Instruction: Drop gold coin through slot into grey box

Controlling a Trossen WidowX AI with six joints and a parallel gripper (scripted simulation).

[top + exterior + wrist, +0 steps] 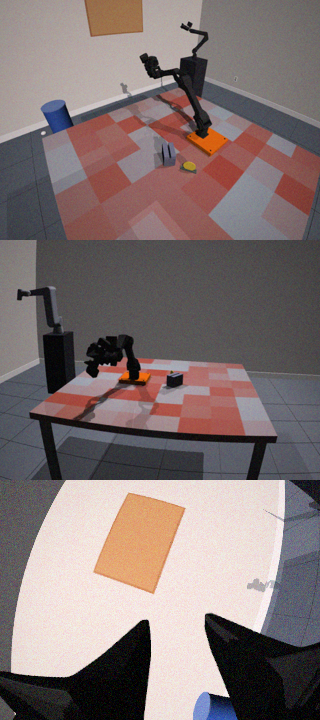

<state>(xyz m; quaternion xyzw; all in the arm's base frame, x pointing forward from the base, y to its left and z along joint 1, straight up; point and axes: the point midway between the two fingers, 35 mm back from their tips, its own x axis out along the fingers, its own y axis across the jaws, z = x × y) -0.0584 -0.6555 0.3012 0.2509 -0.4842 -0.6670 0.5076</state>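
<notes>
The gold coin lies 330 mm ahead of my gripper tip, 790 mm to the left of it and 300 mm below it.
</notes>
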